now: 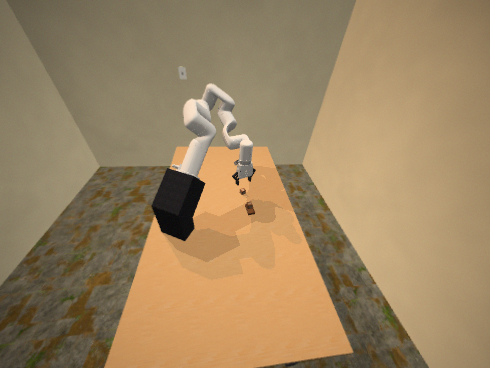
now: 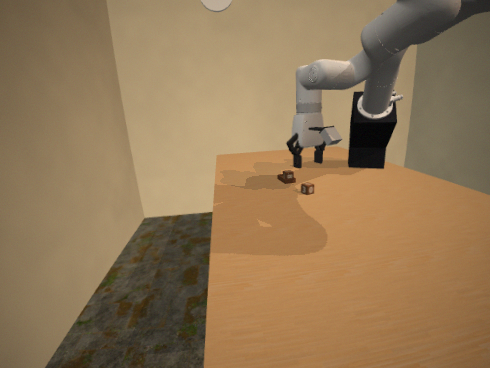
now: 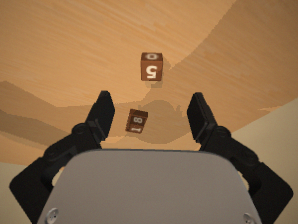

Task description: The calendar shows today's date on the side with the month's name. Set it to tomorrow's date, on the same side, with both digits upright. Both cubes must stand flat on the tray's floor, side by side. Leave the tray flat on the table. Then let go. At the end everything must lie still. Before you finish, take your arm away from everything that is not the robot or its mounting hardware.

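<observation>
My gripper is now 9 cm above the brown digit cube.
</observation>
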